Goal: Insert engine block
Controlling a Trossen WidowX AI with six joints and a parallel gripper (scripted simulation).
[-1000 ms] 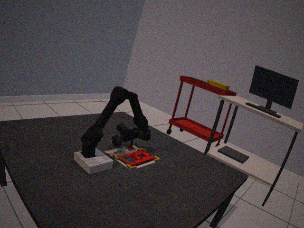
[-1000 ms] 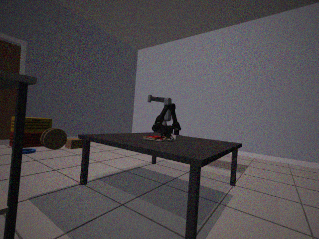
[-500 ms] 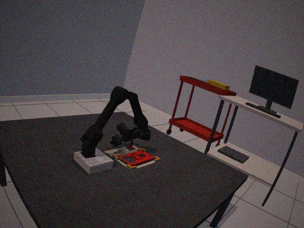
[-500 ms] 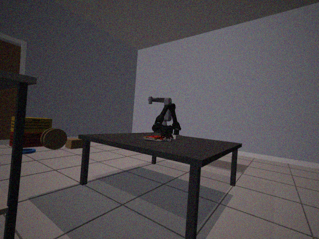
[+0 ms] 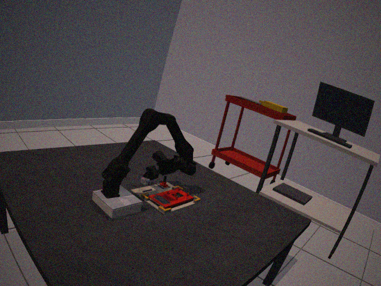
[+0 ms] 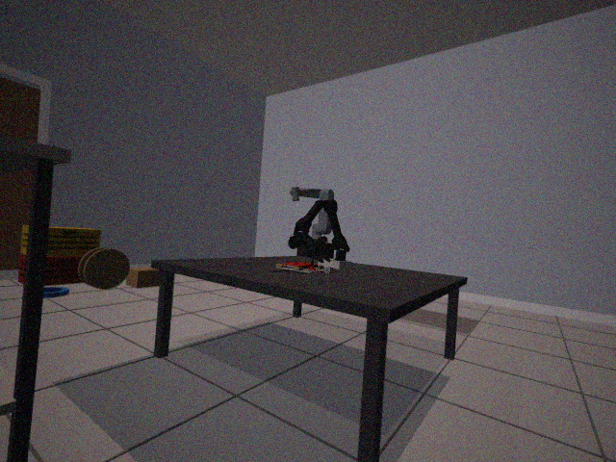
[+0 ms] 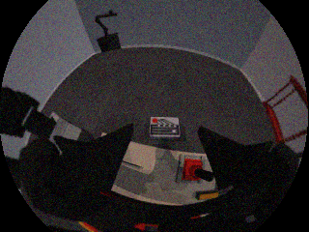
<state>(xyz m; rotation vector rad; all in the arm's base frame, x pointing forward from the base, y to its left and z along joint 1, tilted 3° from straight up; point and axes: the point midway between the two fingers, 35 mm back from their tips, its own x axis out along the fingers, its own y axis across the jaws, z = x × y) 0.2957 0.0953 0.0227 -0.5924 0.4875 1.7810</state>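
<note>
Now: the grey engine block 4 cm below my gripper tip and 1 cm to the left of it.
</note>
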